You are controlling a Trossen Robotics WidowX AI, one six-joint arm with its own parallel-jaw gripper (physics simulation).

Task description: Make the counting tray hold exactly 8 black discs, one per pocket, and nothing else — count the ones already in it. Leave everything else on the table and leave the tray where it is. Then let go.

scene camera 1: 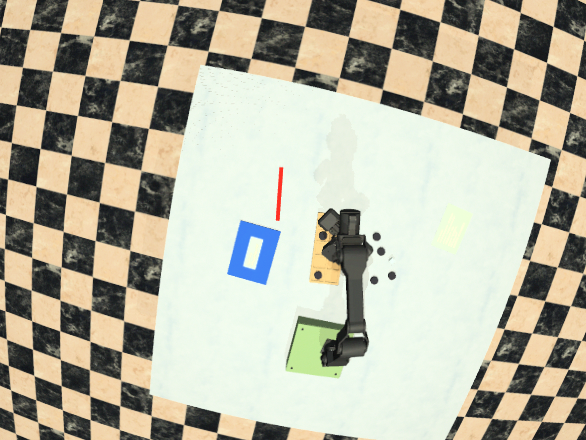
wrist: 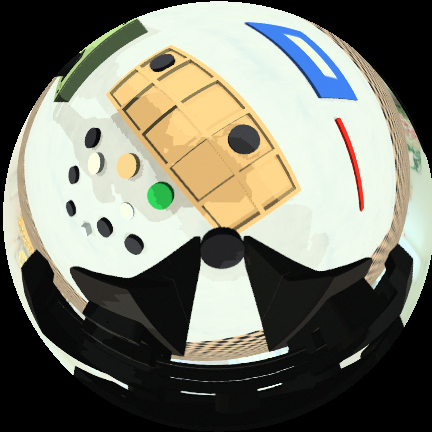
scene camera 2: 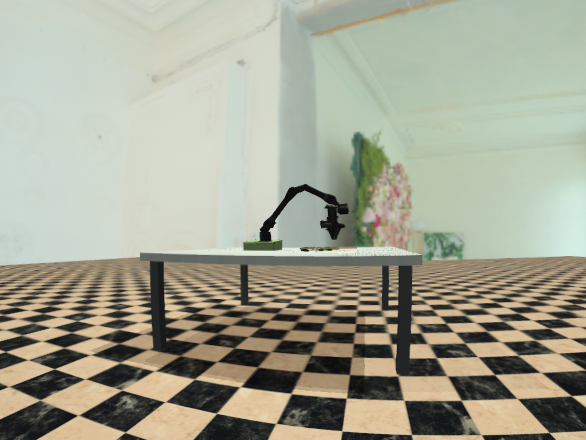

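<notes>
The tan counting tray (scene camera 1: 317,257) (wrist: 202,167) has two rows of pockets. One black disc (scene camera 1: 318,275) (wrist: 162,62) lies in an end pocket, another (scene camera 1: 323,235) (wrist: 244,139) in a pocket nearer the other end; the other pockets visible look empty. My gripper (scene camera 2: 335,238) (wrist: 221,241) is shut on a black disc (wrist: 222,252), raised above the table, the disc overlapping the tray's near end in the wrist view. Loose black discs (wrist: 93,137) (wrist: 74,175) (wrist: 71,208) (wrist: 105,227) (wrist: 134,244) lie beside the tray. The arm hides part of the tray in scene camera 1.
Beside the tray lie a green disc (wrist: 160,195), a tan disc (wrist: 128,166), two white discs (wrist: 95,163) (wrist: 127,211) and a small pale block (wrist: 86,229). A blue frame (scene camera 1: 239,250) (wrist: 335,89), red bar (scene camera 1: 279,194) (wrist: 354,160), pale yellow pad (scene camera 1: 452,229) and the arm's green base (scene camera 1: 310,350) are also there.
</notes>
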